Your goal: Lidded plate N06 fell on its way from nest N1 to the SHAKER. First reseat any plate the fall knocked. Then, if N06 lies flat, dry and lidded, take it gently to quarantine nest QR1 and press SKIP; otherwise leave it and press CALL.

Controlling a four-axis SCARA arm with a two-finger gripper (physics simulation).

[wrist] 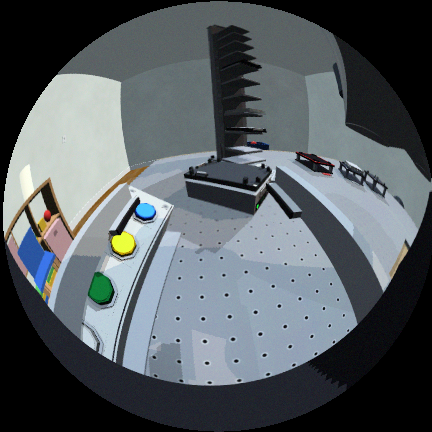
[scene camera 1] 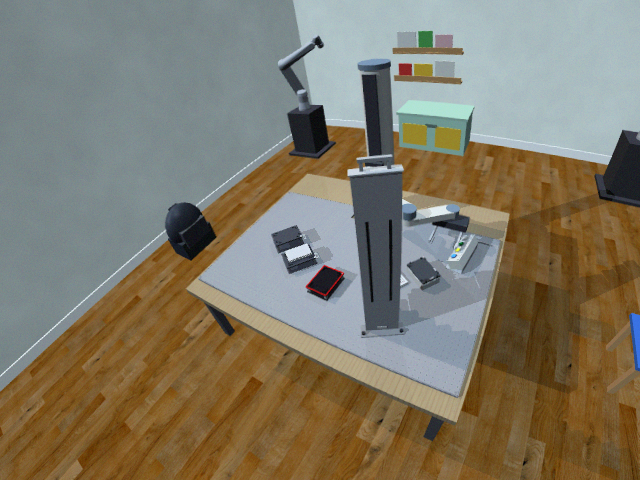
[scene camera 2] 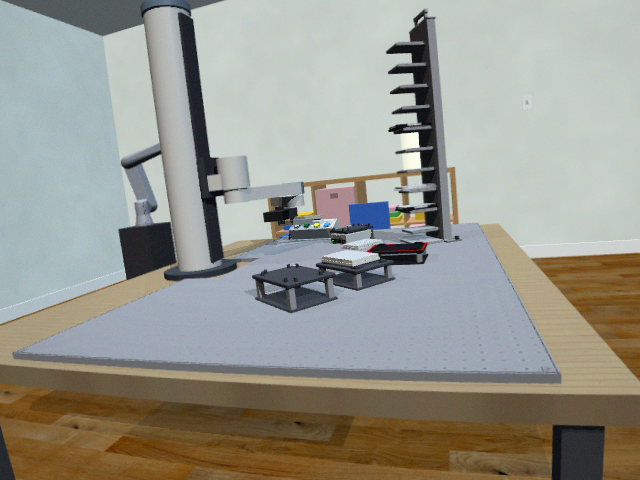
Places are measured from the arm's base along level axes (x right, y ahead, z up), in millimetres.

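Where they show: gripper, fingertip midpoint: (wrist: 198, 180) (scene camera 1: 442, 245) (scene camera 2: 317, 218); arm's base, link origin: (scene camera 2: 201, 272).
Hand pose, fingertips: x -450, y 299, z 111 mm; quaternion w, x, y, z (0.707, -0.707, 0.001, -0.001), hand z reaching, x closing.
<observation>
Things, the pixels of their centre, and the offset from my fingertips. "pt": a spot on its surface instead.
- button panel, body centre: (wrist: 109, 273) (scene camera 2: 314, 229) (scene camera 1: 462, 251) dx -101, dy -50, dz -56 mm
- blue button, body centre: (wrist: 144, 213) dx -69, dy +21, dz -37 mm
- yellow button, body centre: (wrist: 122, 245) dx -77, dy -29, dz -37 mm
- green button, body centre: (wrist: 99, 288) dx -83, dy -78, dz -34 mm
- dark-topped shaker, surface spot: (wrist: 227, 172) (scene camera 1: 425, 267) pt dx +42, dy +137, dz -43 mm
- red-rimmed nest, body centre: (scene camera 2: 397, 252) (wrist: 313, 161) (scene camera 1: 325, 282) dx +465, dy +386, dz -75 mm
- empty dark nest, body centre: (scene camera 2: 293, 284) (scene camera 1: 287, 238) (wrist: 374, 181) dx +839, dy +197, dz -64 mm
My gripper (scene camera 1: 445, 237) (wrist: 198, 180) is open and empty at the button panel (scene camera 1: 465, 252) (scene camera 2: 313, 228). In the wrist view one finger overlaps the panel beside the blue button (wrist: 145, 211) and yellow button (wrist: 123, 244); contact cannot be told. The green button (wrist: 101, 289) is nearer the camera. A white plate (scene camera 1: 403, 281) (scene camera 2: 362, 243) lies low near the shaker, partly hidden by the tower in scene camera 1; its lid and dryness cannot be told. The dark-topped shaker (scene camera 1: 423, 270) (scene camera 2: 352, 234) (wrist: 227, 172) bears no plate. The red-rimmed nest (scene camera 1: 325, 281) (scene camera 2: 398, 248) (wrist: 314, 160) holds no visible plate.
A white plate (scene camera 1: 298, 252) (scene camera 2: 350, 257) sits on a dark nest beside an empty dark nest (scene camera 1: 287, 237) (scene camera 2: 293, 275). The tall shelf tower (scene camera 1: 381, 248) (scene camera 2: 437, 129) (wrist: 216, 100) stands beyond the shaker, with plates on some shelves. The arm's column (scene camera 2: 173, 139) stands at the table's edge.
</observation>
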